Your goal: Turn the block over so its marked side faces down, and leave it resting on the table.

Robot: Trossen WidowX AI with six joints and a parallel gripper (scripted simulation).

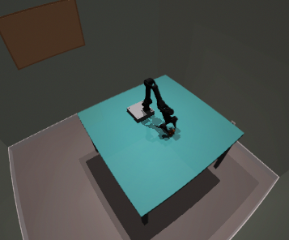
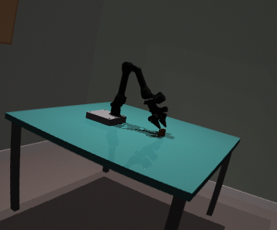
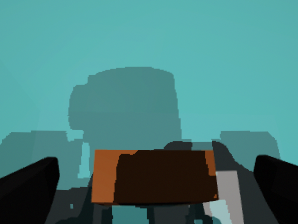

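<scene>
My gripper tip is now 1 cm past the orange block and 3 cm above it.
</scene>
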